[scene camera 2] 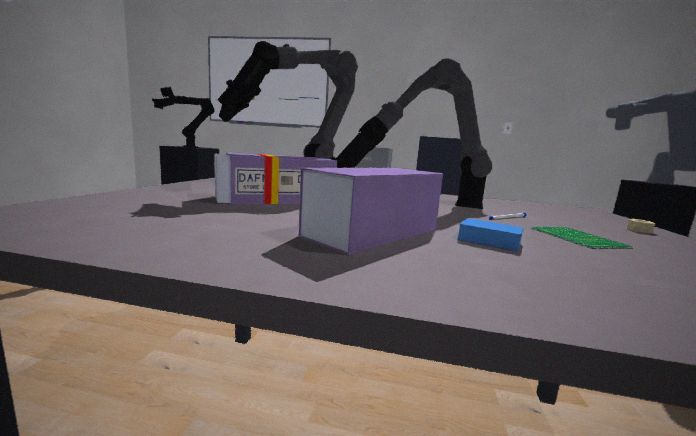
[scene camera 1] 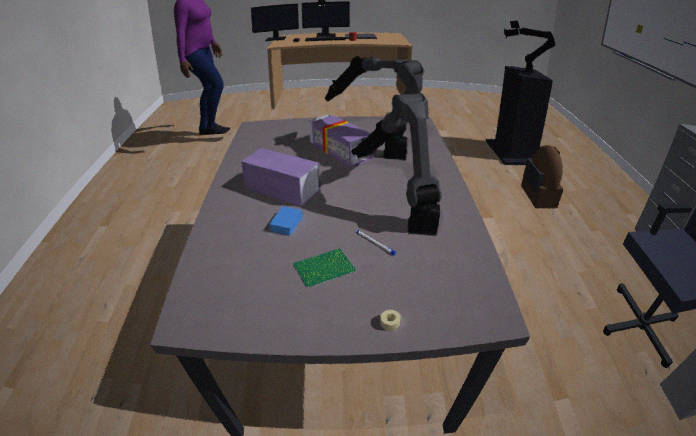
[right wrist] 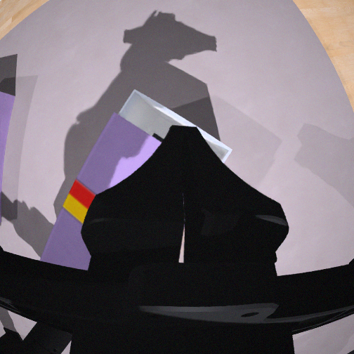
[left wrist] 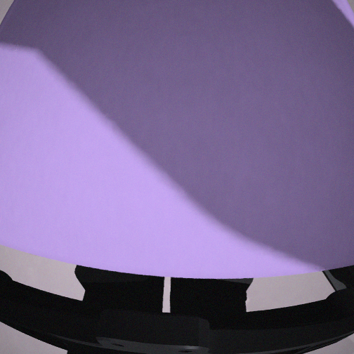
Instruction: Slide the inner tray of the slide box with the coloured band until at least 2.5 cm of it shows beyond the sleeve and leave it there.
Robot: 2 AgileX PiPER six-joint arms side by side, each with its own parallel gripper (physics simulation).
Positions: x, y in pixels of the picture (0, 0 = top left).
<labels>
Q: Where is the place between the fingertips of my right gripper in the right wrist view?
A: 182, 142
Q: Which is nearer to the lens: the pale inner tray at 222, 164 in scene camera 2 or the blue block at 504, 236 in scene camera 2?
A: The blue block.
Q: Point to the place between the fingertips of my right gripper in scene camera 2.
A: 223, 118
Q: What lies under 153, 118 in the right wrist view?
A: A pale inner tray.
</labels>
